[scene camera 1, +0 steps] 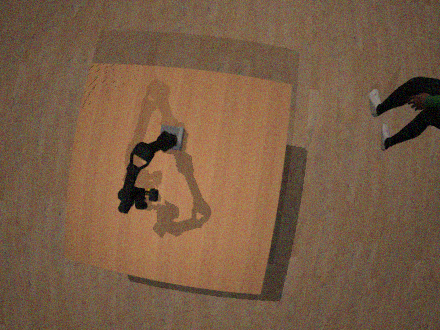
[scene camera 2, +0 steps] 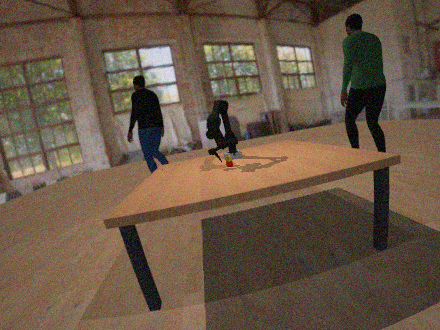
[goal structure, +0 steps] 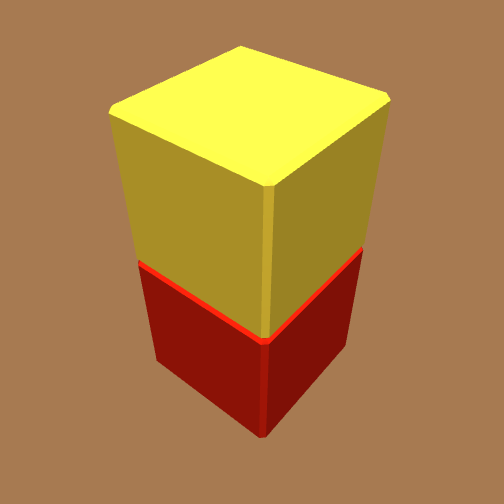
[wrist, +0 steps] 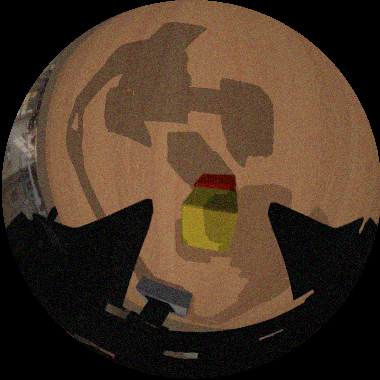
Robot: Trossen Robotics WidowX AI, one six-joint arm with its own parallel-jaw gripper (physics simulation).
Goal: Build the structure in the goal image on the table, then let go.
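Places are measured from the arm's base along level axes (x ahead, y left, z up), in centimetres.
Where they show: gripper, fingertip midpoint: (scene camera 1: 149, 192) (scene camera 2: 228, 158) (wrist: 214, 207); arm's base, link origin: (scene camera 1: 170, 140) (scene camera 2: 232, 152) (wrist: 159, 303).
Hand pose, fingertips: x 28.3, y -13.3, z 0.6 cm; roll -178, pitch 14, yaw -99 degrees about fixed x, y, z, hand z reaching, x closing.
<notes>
Things, the pixels of their top centre, and the offset from my fingertips. Level surfaces: height alone.
- yellow cube, top centre: (wrist: 205, 231) (scene camera 2: 228, 156) dx -0.8, dy +0.3, dz +1.7 cm
- red cube, top centre: (wrist: 213, 203) (scene camera 2: 229, 161) dx -0.5, dy +0.3, dz -1.6 cm
- wooden table, surface height: dz -4.8 cm
A yellow cube (scene camera 2: 228, 157) (wrist: 209, 227) sits on top of a red cube (scene camera 2: 229, 163) (wrist: 216, 181) on the table. In the wrist view the red cube shows as a narrow strip behind the yellow one; the rest is hidden. My gripper (scene camera 1: 148, 195) (wrist: 214, 207) is open and empty. Its black fingers stand to the left and right of the yellow cube, with a gap on each side in the wrist view. In scene camera 1 the arm largely hides the cubes, with a bit of yellow showing between the gripper parts.
The arm's grey base plate (scene camera 1: 178, 132) (scene camera 2: 238, 155) (wrist: 165, 292) is on the wooden table (scene camera 1: 225, 200) (scene camera 2: 310, 160). Arm shadows fall across the table. A person in green (scene camera 2: 364, 60) and a person in black (scene camera 2: 146, 110) stand beyond the table.
</notes>
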